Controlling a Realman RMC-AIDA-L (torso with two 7-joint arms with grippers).
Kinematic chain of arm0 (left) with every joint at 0, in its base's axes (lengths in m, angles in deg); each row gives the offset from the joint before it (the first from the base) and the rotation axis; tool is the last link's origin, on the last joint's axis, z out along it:
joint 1: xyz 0 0 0.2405 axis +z
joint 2: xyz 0 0 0 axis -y
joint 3: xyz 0 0 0.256 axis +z
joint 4: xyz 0 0 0 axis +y
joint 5: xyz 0 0 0.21 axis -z
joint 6: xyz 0 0 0 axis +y
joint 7: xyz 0 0 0.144 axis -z
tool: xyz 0 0 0
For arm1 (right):
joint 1: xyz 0 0 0.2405 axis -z
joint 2: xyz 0 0 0 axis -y
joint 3: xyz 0 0 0.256 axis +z
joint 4: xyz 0 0 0 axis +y
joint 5: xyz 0 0 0.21 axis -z
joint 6: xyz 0 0 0 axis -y
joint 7: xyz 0 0 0.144 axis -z
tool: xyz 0 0 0
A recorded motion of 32 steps. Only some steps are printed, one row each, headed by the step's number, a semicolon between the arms.
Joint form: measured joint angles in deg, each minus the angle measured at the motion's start. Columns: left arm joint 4, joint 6, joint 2, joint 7, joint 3, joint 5, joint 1; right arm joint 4, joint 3, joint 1, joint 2, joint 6, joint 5, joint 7.
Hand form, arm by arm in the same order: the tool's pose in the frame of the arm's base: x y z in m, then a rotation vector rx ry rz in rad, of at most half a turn. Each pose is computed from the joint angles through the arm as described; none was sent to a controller.
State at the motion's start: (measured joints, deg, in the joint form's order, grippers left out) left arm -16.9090 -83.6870 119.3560 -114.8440 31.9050 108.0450 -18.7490; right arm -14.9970 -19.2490 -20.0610 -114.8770 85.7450 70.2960 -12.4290
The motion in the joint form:
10: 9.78 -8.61 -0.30 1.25 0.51 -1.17 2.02; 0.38 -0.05 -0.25 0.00 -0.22 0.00 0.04
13: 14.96 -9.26 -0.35 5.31 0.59 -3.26 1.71; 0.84 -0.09 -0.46 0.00 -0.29 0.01 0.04
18: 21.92 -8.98 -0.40 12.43 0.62 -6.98 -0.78; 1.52 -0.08 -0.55 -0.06 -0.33 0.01 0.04
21: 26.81 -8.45 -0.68 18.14 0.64 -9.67 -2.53; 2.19 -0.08 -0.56 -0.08 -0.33 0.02 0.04
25: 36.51 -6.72 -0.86 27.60 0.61 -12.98 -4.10; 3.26 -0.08 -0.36 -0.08 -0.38 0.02 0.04
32: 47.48 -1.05 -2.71 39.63 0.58 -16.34 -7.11; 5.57 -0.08 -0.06 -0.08 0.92 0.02 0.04
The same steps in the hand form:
10: -0.3243 0.2279 -0.0374 -1.6319 -1.3378 -1.4988; 0.3541 0.3033 0.0953 -1.5841 0.0427 0.6036
13: -0.3224 0.2382 -0.0258 -1.6980 -1.3057 -1.5202; 0.3534 0.3042 0.0934 -1.5868 0.0486 0.6092
18: -0.3110 0.2624 -0.0133 -1.8205 -1.2923 -1.5423; 0.3532 0.3040 0.0904 -1.5889 0.0608 0.6161
21: -0.3035 0.2792 -0.0032 -1.9011 -1.3000 -1.5384; 0.3535 0.3033 0.0877 -1.5910 0.0726 0.6218
25: -0.2958 0.3037 0.0195 -1.9843 -1.3037 -1.4920; 0.3552 0.3009 0.0836 -1.5935 0.0949 0.6269
32: -0.2874 0.3436 0.0600 -2.0073 -1.3134 -1.3765; 0.3546 0.2954 0.0758 -1.5957 0.1219 0.6595

